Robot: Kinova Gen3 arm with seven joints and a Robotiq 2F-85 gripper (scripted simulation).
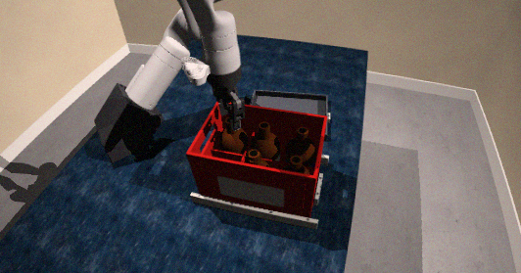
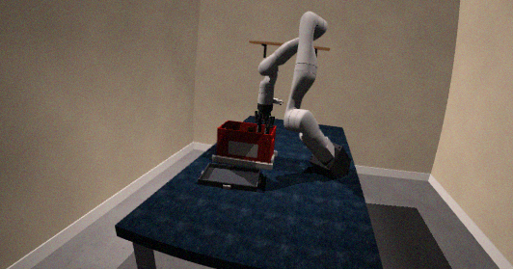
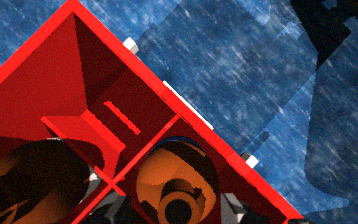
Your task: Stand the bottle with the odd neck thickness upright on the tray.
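My gripper is now 90 mm short of the crate, 90 mm above it and 10 mm to the left of it. Round my hand: grey tray: 250 mm to the left, 160 mm below, 10 mm ahead.
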